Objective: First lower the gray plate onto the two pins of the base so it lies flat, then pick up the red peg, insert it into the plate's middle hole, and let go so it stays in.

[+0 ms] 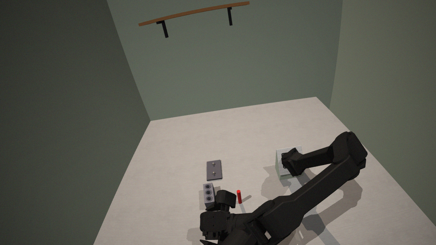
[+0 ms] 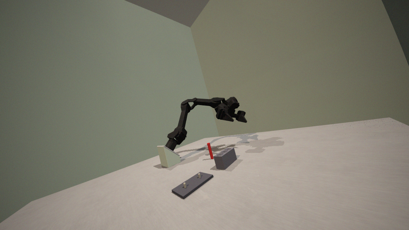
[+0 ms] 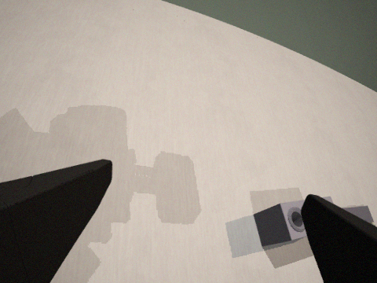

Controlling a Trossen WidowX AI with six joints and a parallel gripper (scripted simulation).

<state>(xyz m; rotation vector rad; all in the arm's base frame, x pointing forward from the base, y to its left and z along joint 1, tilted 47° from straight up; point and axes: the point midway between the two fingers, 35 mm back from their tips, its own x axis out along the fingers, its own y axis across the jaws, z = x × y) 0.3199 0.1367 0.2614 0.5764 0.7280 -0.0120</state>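
Now: the gray plate 1 cm ahead of my gripper tip, 18 cm to the right of it and 11 cm below it. Also, from my gripper tip: dark base 35 cm to the right, 14 cm below; red peg 11 cm behind, 15 cm to the right, 10 cm below.
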